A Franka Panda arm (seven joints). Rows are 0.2 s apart.
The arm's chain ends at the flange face. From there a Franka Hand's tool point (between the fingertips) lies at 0.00 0.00 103.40 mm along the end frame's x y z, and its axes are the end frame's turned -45 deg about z.
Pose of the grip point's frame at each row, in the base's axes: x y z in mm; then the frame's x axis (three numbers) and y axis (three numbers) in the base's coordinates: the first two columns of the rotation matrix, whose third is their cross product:
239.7, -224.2, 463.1, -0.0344, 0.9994, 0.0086, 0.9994, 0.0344, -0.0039
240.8, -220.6, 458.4, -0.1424, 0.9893, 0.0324, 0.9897, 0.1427, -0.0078
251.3, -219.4, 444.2, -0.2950, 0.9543, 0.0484, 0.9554, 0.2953, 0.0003
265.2, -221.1, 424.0, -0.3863, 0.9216, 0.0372, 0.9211, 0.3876, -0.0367
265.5, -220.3, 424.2, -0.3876, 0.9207, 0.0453, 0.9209, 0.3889, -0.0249
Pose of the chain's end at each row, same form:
240.1, -225.1, 566.5, 0.6824, 0.7310, 0.0033, 0.7310, -0.6824, -0.0088
242.1, -223.8, 561.7, 0.5991, 0.8004, 0.0174, 0.8005, -0.5986, -0.0284
252.7, -224.2, 547.5, 0.4670, 0.8836, 0.0344, 0.8842, -0.4660, -0.0340
270.2, -223.2, 527.3, 0.3782, 0.9257, 0.0004, 0.9245, -0.3776, -0.0523
269.7, -223.6, 527.5, 0.3771, 0.9260, 0.0144, 0.9252, -0.3760, -0.0496

